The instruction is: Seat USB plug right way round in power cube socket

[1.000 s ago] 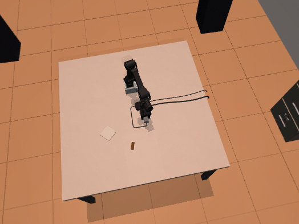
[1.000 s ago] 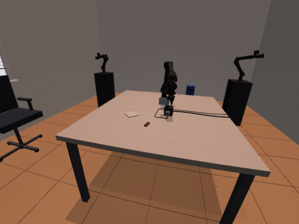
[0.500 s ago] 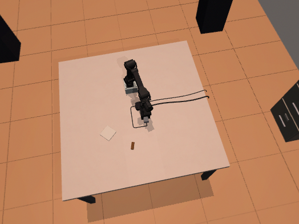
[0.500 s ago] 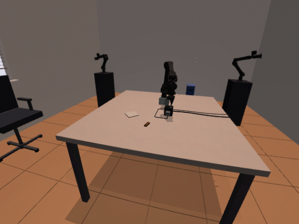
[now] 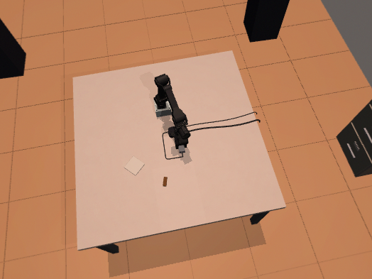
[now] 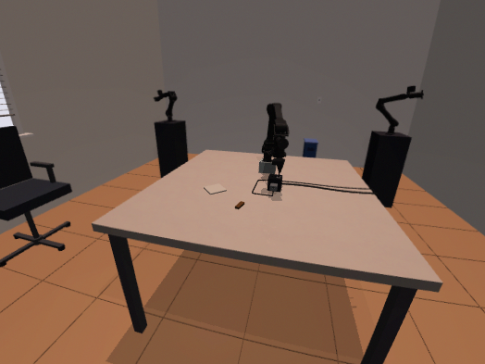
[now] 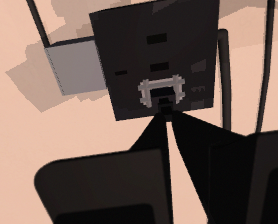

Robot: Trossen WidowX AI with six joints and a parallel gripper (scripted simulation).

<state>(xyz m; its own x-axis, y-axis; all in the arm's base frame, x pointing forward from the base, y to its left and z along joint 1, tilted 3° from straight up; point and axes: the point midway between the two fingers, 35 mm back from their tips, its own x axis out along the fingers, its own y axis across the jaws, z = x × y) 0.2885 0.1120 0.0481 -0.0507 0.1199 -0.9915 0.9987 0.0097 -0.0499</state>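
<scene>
My gripper tip is now 2 cm above the dark USB plug. From my gripper tip the other things lie so: white flat pad: 35 cm to the right, 11 cm ahead, 10 cm below; then small brown block: 26 cm ahead, 16 cm to the right, 10 cm below; then metal socket frame: 4 cm below.
</scene>
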